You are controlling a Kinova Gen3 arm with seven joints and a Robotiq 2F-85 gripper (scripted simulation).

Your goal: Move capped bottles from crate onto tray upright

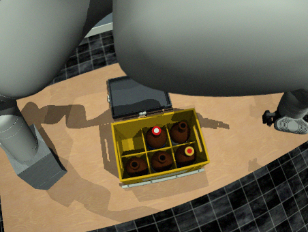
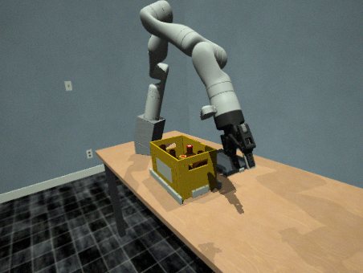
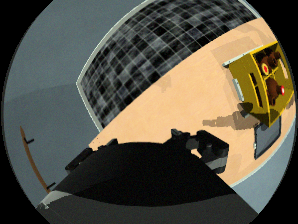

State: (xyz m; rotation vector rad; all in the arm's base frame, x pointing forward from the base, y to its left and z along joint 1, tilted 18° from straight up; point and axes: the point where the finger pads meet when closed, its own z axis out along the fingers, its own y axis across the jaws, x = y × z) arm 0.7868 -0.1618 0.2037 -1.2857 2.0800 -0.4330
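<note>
Now: hand 400 mm past the yellow crate, 160 mm above it and 70 mm to the right of it. From my hand the other things lie so: dark tray (410 mm behind, 350 mm to the left, 230 mm below).
</note>
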